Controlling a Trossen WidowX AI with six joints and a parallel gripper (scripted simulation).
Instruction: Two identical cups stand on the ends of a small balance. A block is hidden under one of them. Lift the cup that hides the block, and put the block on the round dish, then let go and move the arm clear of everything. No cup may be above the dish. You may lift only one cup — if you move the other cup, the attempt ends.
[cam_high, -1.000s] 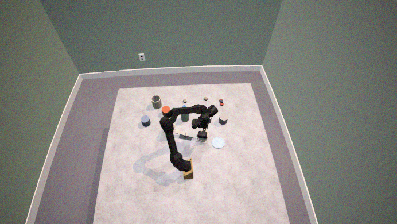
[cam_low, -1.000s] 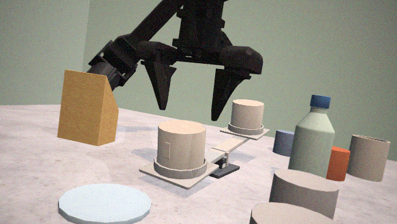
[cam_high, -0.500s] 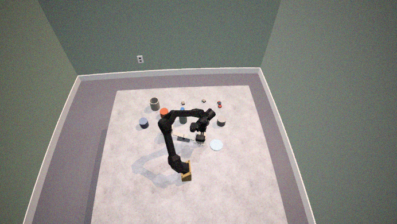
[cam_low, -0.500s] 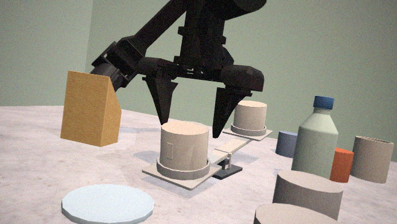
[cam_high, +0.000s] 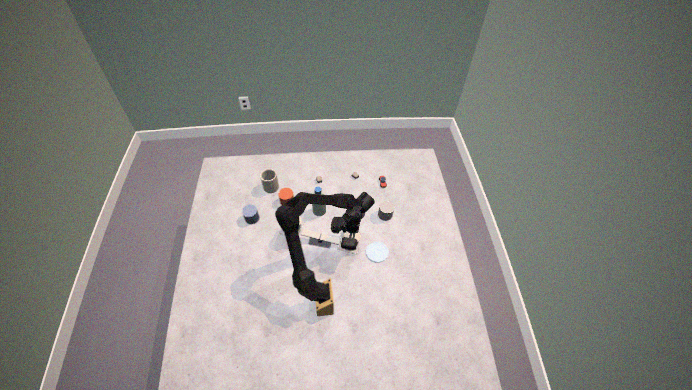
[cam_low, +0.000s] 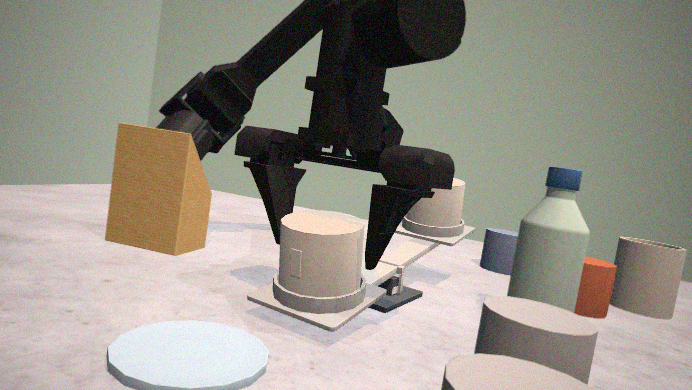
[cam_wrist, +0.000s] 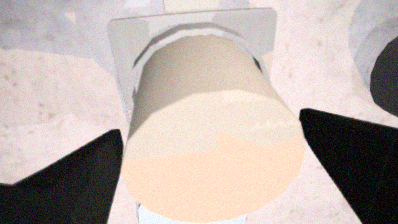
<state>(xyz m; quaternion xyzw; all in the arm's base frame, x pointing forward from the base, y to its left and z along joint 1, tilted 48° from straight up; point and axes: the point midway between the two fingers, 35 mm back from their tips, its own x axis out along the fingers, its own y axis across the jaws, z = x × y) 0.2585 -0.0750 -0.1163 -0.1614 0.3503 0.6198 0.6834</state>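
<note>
My gripper tip is now 1 cm past the beige cup and 1 cm to the left of it. The rest, counted from my gripper tip: balance beam 4 cm ahead, 13 cm to the left, 2 cm below; then pale blue round dish 5 cm behind, 11 cm to the right, 6 cm below; then pale grey block 2 cm below.
</note>
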